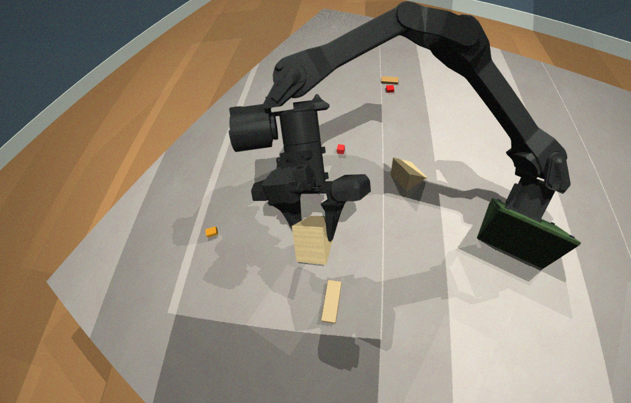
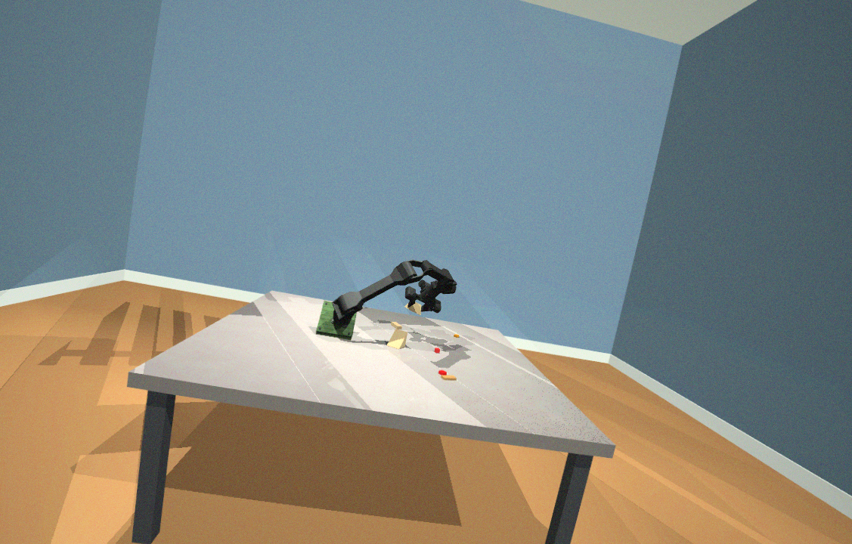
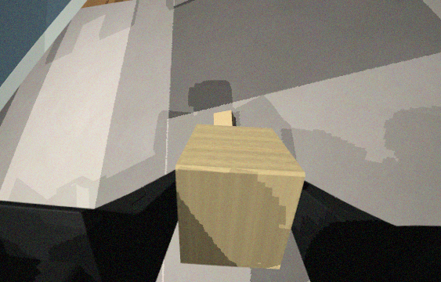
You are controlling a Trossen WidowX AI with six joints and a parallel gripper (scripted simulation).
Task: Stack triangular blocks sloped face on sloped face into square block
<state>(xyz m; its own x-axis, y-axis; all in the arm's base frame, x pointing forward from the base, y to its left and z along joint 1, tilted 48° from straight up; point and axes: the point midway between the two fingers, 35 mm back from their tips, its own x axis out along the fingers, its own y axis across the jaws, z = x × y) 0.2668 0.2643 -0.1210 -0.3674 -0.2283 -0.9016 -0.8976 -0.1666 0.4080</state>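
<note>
Right now my gripper tip is 70 mm past the pale yellow flat bar, 50 mm to the right of it and 110 mm above it. The rest, counted from my gripper tip: red cube (140 mm ahead, 240 mm to the right, 110 mm below); small orange block (230 mm ahead, 100 mm to the left, 110 mm below).
</note>
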